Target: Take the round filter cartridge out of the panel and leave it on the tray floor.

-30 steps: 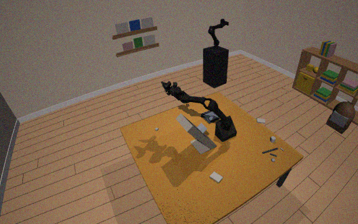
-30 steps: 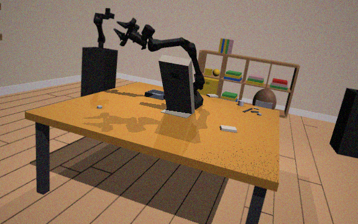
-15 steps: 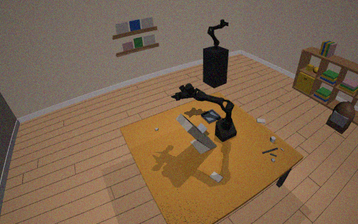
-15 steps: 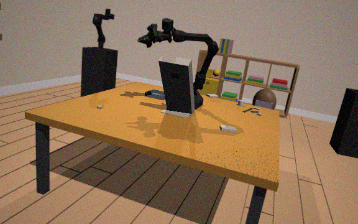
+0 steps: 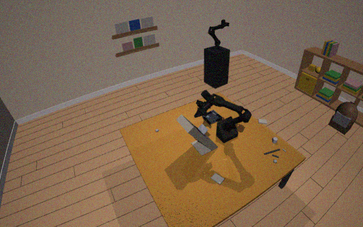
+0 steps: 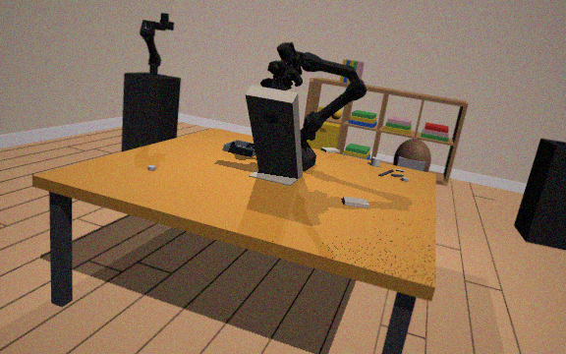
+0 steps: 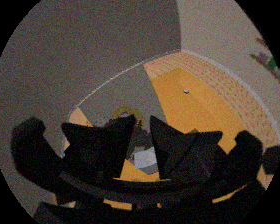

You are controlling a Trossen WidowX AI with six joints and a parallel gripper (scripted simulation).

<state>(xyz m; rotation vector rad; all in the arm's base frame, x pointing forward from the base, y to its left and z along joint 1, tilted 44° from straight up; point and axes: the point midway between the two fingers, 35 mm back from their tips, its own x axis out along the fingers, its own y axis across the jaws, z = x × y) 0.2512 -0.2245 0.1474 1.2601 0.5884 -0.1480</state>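
Now: the round filter cartridge 50 mm ahead of my gripper tip, 40 mm to the left of it and 60 mm below it. Also, from my gripper tip: grey service panel (40 mm to the left, 160 mm below); then tray (390 mm behind, 210 mm to the right, 330 mm below).
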